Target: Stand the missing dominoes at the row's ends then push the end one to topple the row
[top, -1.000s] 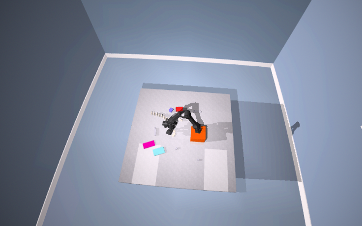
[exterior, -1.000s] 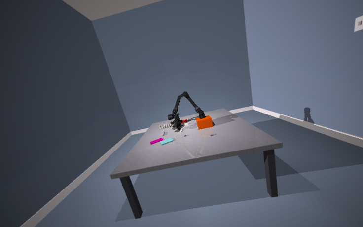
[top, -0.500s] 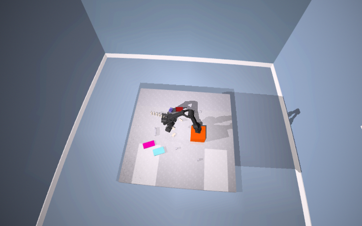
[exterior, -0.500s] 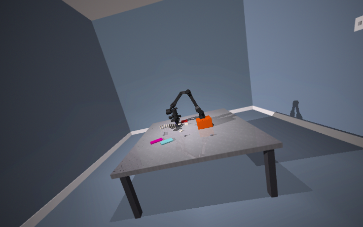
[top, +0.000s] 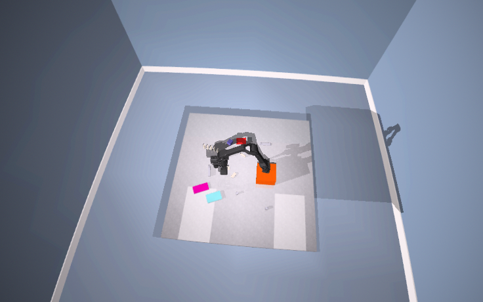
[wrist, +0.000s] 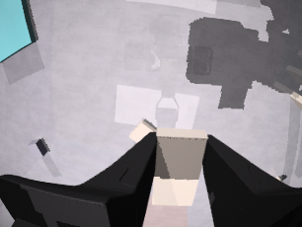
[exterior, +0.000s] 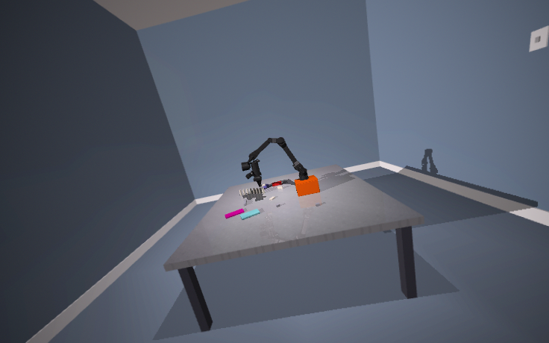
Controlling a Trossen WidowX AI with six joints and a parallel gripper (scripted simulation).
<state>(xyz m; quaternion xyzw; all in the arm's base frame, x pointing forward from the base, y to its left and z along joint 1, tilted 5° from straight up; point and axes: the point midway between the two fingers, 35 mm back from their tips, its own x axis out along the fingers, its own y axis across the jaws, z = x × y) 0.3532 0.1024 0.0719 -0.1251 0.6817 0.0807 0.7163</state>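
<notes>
Now: gripper tip 3 cm short of the cyan block, 25 cm to the right of it and 12 cm above it. The rest, counted from my gripper tip: purple block 6 cm ahead, 33 cm to the right, 11 cm below; magenta tile 17 cm ahead, 20 cm to the left, 12 cm below; red block 4 cm behind, 37 cm to the right, 11 cm below.
</notes>
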